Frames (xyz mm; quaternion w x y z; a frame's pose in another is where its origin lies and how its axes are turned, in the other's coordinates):
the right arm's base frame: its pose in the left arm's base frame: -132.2 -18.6 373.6 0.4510 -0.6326 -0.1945 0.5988
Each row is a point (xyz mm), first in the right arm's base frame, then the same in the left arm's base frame.
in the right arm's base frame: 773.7 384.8 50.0
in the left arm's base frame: -131.7 407.4 -379.8
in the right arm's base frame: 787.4 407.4 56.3
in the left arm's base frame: -141.4 408.6 -405.2
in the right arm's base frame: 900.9 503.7 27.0
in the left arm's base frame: -118.8 438.1 -552.3
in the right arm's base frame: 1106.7 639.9 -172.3
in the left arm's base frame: 69.7 462.2 -806.2
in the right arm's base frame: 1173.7 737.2 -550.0
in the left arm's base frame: 407.4 336.9 -970.3
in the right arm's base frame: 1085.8 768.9 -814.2
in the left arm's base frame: 626.4 162.2 -977.3
